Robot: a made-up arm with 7 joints.
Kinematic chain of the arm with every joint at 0, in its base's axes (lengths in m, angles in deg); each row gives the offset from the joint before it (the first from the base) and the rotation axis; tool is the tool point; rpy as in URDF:
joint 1: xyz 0 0 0.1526 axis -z
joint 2: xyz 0 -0.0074 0.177 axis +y
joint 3: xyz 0 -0.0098 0.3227 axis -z
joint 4: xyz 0 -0.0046 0.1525 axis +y
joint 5: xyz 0 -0.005 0.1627 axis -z
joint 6: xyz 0 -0.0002 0.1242 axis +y
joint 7: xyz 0 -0.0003 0.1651 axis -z
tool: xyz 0 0 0 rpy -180 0 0
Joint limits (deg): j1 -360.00..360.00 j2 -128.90..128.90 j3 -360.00..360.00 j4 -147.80..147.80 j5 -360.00..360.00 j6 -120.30..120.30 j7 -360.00..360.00
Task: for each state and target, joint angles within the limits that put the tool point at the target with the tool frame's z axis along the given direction. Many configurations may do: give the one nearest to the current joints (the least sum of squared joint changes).
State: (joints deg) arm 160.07 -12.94 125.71 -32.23 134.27 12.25 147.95
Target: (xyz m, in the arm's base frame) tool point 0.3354 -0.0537 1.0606 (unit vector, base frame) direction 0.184 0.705 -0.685
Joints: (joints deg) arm 160.74 -43.52 156.76 -38.34 157.27 40.97 147.95
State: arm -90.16 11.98 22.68 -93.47 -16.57 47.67 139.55
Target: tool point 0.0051 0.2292 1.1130 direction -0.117 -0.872 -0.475
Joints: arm -78.19 22.21 17.12 -43.59 -14.50 81.10 139.55
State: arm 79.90 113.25 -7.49 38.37 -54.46 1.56 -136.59
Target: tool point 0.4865 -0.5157 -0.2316 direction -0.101 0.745 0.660
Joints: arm 38.81 124.16 -28.59 5.80 -78.11 -35.53 -136.59
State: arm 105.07 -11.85 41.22 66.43 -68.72 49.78 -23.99
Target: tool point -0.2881 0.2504 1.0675 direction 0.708 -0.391 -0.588
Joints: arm 127.15 -7.06 79.16 54.49 -67.82 2.07 -23.99
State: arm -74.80 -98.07 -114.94 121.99 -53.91 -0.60 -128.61
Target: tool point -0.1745 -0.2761 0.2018 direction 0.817 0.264 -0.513
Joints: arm -125.30 -128.90 -111.11 137.52 -74.03 -32.54 -128.61
